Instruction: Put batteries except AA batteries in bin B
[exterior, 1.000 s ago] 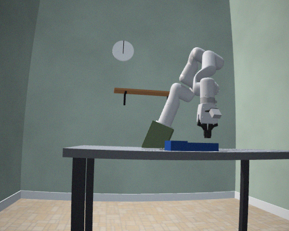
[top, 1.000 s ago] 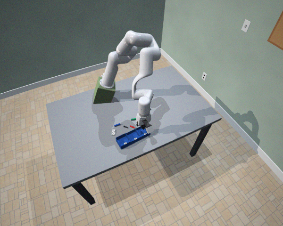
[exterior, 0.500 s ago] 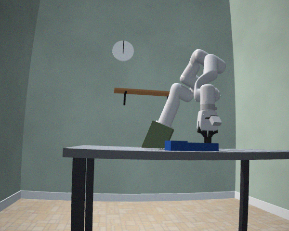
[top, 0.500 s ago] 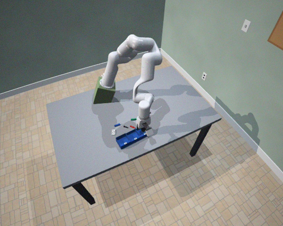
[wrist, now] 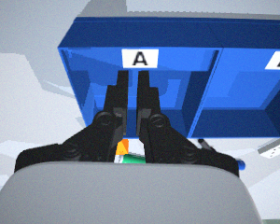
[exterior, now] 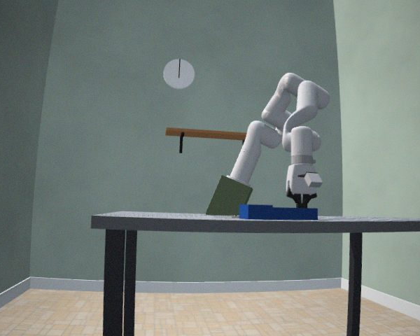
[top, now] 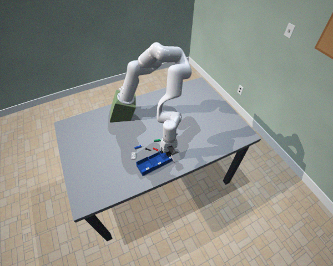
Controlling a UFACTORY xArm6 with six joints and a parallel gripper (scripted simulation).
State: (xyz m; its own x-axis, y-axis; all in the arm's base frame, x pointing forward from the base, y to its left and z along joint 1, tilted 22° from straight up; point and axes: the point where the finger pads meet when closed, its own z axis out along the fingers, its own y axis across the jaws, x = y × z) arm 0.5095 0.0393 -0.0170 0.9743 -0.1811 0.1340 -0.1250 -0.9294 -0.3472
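Right now the orange 9 V battery is 10 cm behind my hand, 3 cm to the left of it and 3 cm below it. Round my hand: green battery: 15 cm behind, 1 cm to the left, 3 cm below; bin: 9 cm to the right, 1 cm below; red battery: 9 cm behind, 4 cm to the right, 3 cm below.
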